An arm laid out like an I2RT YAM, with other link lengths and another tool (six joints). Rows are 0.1 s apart.
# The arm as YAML. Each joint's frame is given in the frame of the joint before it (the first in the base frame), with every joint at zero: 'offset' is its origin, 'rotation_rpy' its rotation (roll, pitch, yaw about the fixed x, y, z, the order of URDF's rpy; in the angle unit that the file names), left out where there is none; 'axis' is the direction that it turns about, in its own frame. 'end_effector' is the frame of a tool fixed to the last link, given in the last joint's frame.
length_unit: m
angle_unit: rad
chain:
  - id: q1
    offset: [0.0, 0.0, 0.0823]
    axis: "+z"
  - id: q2
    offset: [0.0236, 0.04, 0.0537]
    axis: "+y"
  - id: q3
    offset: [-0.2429, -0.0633, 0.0]
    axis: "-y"
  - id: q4
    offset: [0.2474, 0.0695, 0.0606]
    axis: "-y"
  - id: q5
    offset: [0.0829, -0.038, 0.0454]
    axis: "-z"
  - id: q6
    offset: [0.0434, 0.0, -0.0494]
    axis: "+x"
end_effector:
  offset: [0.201, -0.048, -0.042]
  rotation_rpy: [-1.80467, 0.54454, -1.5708]
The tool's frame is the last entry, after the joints.
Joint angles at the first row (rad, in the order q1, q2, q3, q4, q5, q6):
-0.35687 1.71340 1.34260 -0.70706 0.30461 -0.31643
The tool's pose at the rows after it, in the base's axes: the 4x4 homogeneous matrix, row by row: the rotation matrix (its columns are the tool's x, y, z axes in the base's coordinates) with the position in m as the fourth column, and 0 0 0 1 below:
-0.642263 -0.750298 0.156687 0.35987; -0.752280 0.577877 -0.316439 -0.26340; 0.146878 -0.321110 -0.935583 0.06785; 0 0 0 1
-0.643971 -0.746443 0.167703 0.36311; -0.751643 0.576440 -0.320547 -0.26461; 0.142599 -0.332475 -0.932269 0.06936; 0 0 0 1
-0.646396 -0.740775 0.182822 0.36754; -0.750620 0.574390 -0.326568 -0.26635; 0.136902 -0.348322 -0.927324 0.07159; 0 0 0 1
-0.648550 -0.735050 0.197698 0.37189; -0.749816 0.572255 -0.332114 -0.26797; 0.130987 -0.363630 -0.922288 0.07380; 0 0 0 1
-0.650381 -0.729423 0.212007 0.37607; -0.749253 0.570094 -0.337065 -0.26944; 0.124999 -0.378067 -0.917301 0.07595; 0 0 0 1
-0.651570 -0.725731 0.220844 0.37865; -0.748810 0.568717 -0.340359 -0.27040; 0.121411 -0.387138 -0.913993 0.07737; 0 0 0 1
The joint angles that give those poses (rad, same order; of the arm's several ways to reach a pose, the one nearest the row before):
-0.35687 1.71340 1.34263 -0.69678 0.30461 -0.31644
-0.35688 1.71341 1.34262 -0.68417 0.30460 -0.31644
-0.35688 1.71339 1.34261 -0.66664 0.30498 -0.31644
-0.35688 1.71338 1.34258 -0.64945 0.30499 -0.31644
-0.35687 1.71339 1.34259 -0.63305 0.30461 -0.31644
-0.35687 1.71341 1.34264 -0.62278 0.30461 -0.31643

